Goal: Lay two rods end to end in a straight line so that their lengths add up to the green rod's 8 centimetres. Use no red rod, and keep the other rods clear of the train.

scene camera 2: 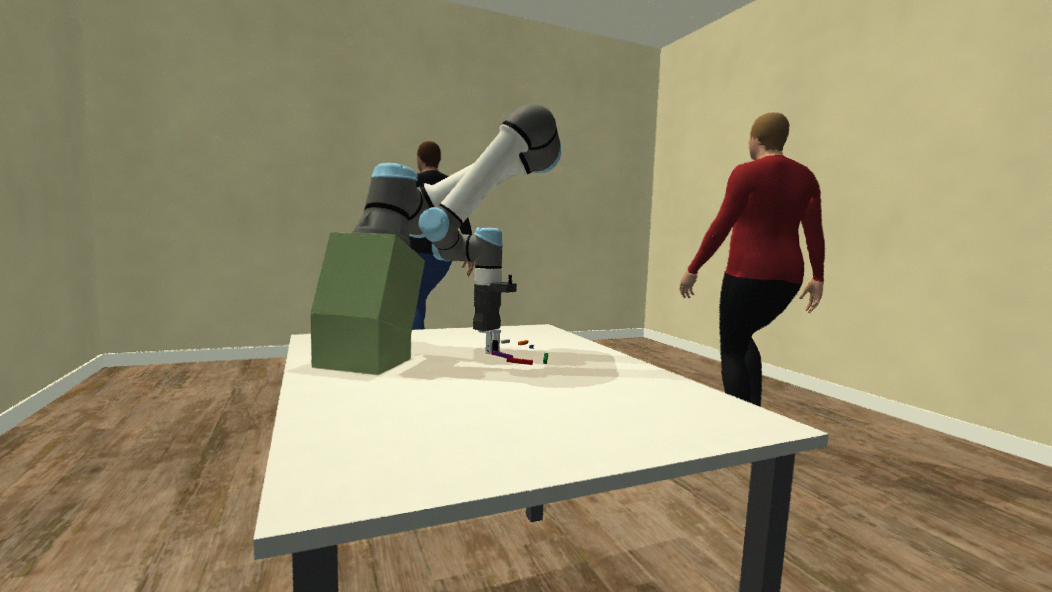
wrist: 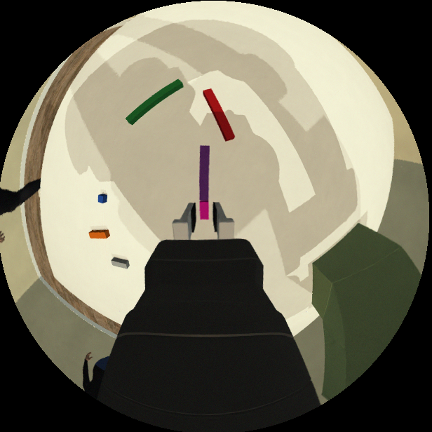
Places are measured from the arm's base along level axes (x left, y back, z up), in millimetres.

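Pixels of known places: gripper, fingertip midpoint: (scene camera 2: 492, 353); arm's base at its link origin: (scene camera 2: 379, 246).
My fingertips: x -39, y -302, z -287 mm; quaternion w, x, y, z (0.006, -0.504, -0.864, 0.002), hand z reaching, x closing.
For each thing: its top centre in the pictures, then the offset to it from my fingertips. Level surfaces: height alone.
- purple rod at its top centre: (scene camera 2: 504, 353) dx -39, dy -22, dz +6 mm
- green rod at its top centre: (scene camera 2: 545, 356) dx -93, dy -123, dz +6 mm
- red rod at its top centre: (scene camera 2: 519, 359) dx -109, dy -43, dz +6 mm
- blue block at its top centre: (scene camera 2: 531, 345) dx +50, dy -134, dz +6 mm
- orange rod at its top centre: (scene camera 2: 523, 341) dx +108, dy -129, dz +6 mm
- grey rod at its top centre: (scene camera 2: 505, 339) dx +138, dy -80, dz +6 mm
- white table at its surface level: dz -4 mm
A purple rod (wrist: 204, 173) (scene camera 2: 502, 354) lies on the table. A short magenta rod (wrist: 204, 210) lies in line with it, their ends meeting with no gap that I can see in the wrist view. My gripper (wrist: 204, 211) (scene camera 2: 492, 351) is open, its fingers apart on both sides of the magenta rod and low at the table. The green rod (wrist: 154, 101) (scene camera 2: 545, 358) lies at an angle, apart from the purple rod. A red rod (wrist: 218, 115) (scene camera 2: 519, 361) lies slanted beyond the purple rod's far end, with a small gap between them.
A blue block (wrist: 102, 198) (scene camera 2: 531, 346), an orange rod (wrist: 99, 234) (scene camera 2: 523, 342) and a grey rod (wrist: 120, 262) (scene camera 2: 505, 340) lie off to one side. The green robot pedestal (scene camera 2: 345, 342) (wrist: 360, 280) stands on the white table (scene camera 2: 470, 441). Two people stand beyond the table.
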